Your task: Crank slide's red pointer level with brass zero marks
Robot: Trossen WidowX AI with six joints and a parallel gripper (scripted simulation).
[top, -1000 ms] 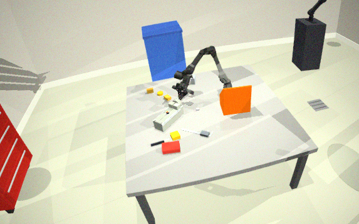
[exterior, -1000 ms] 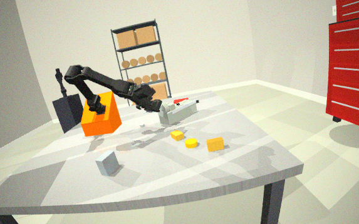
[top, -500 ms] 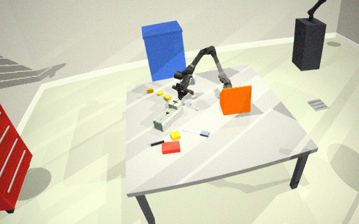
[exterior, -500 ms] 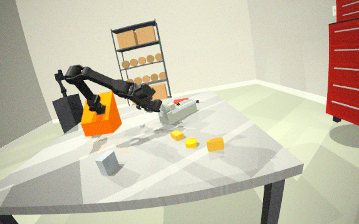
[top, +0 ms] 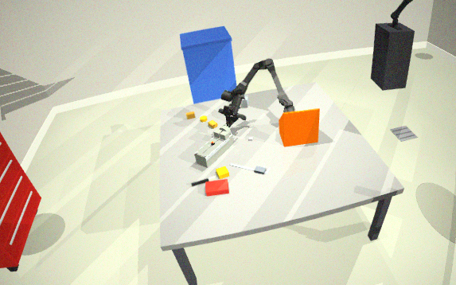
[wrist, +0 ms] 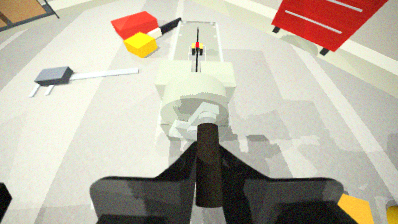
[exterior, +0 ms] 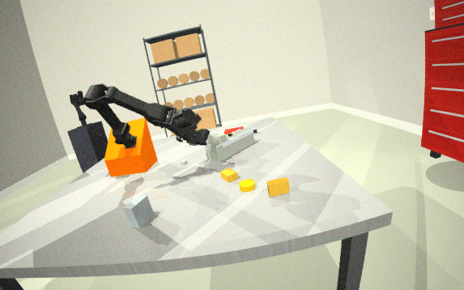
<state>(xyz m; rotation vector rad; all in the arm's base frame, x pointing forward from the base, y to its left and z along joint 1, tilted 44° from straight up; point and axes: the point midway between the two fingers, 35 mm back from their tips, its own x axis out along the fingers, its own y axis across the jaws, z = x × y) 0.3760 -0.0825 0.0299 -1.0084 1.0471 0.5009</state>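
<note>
Now: the dark brown crank handle 3 cm above my gripper tip, 1 cm to the right of it and 1 cm behind it. Round my gripper tip: yellow block 33 cm to the left, 8 cm below, 6 cm ahead; grey cube 39 cm to the right, 16 cm behind, 6 cm below; red pointer 14 cm to the left, 10 cm ahead, 1 cm below.
</note>
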